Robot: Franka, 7 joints.
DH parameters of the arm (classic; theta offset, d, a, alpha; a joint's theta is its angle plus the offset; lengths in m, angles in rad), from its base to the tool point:
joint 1: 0 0.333 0 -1.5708
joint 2: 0 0 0 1.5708
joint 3: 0 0.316 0.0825 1.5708
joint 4: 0 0 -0.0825 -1.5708
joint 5: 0 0.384 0 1.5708
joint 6: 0 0 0.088 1.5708
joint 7: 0 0.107 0 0
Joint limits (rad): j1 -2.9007..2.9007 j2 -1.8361..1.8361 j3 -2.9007..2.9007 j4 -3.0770..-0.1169 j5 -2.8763..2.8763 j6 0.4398..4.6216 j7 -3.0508..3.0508
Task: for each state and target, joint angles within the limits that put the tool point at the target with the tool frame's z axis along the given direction. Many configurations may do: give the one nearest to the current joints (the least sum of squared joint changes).
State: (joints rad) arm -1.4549 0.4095 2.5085 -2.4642 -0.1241 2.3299 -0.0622
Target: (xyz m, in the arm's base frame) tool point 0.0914 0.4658 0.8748 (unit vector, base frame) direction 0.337 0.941 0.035
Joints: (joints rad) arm -1.5429 0.2673 2.8862 -1.6621 -0.7822 2.9676 -0.0622
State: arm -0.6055 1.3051 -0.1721 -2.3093 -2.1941 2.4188 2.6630
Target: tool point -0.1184 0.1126 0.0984 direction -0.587 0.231 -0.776
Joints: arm -0.7050 1.4085 0.0485 -3.0684 -2.7685 2.4349 2.6630
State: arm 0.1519 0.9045 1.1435 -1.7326 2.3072 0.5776 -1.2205
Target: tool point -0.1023 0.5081 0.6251 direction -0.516 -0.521 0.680
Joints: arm 0.4160 0.3067 1.2730 -1.8993 1.9026 0.8983 -1.2205
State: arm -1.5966 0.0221 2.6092 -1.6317 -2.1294 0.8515 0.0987
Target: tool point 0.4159 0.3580 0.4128 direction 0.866 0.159 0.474
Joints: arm -1.7088 -0.0255 2.5025 -2.3388 -2.5930 1.7489 0.0987
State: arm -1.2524 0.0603 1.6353 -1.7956 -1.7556 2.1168 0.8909
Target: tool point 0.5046 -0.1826 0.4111 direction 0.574 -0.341 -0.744
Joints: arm -1.9525 0.6597 1.6769 -2.2540 -1.5230 2.4921 0.8909
